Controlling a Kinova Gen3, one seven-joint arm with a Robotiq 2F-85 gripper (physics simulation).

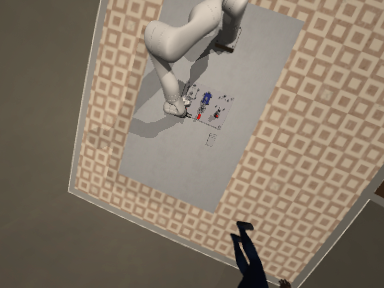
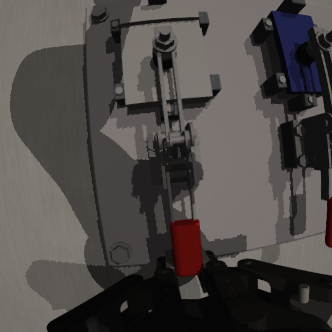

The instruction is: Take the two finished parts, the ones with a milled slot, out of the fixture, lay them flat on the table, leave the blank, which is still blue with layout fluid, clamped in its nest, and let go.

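Frame: origin at the arm's base, x back, y down, z right, level; metres.
Where they show: gripper, fingertip midpoint: [image 2: 183,258]; arm's base at its link origin: [image 1: 229,35].
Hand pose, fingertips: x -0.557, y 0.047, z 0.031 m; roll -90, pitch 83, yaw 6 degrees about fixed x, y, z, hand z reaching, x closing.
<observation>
Each offset is from my fingertips to the centre of the thing. "spot": to the spot under its first point. Level surfaces: height alone.
A pale finished part [image 2: 140,70] [image 1: 192,92] sits in the left nest under a clamp arm; its slot cannot be made out. The blue blank [image 2: 296,55] [image 1: 206,98] sits in the middle nest under its clamp. A pale flat part {dx -0.069, dy +0.010, dz -0.266 m} [image 1: 211,139] lies on the table beside the fixture plate {dx +0.126, dy +0.008, dz -0.097 m} [image 2: 230,190] [image 1: 226,113]. My gripper [image 2: 183,258] [image 1: 191,116] is shut on the left clamp's red handle {dx +0.028, dy -0.036, dz +0.003 m} [image 2: 186,245], with a finger on each side. Its pads are partly hidden.
The middle clamp's red handle {spot: dx +0.036, dy -0.043, dz -0.098 m} [image 2: 329,225] [image 1: 199,116] is close to the right of my gripper. Another clamp with a red handle {spot: dx +0.102, dy -0.084, dz -0.207 m} [image 1: 216,115] stands at the fixture's right nest. A person [image 1: 252,260] is beyond the grey table {dy +0.016 m} [image 1: 175,175].
</observation>
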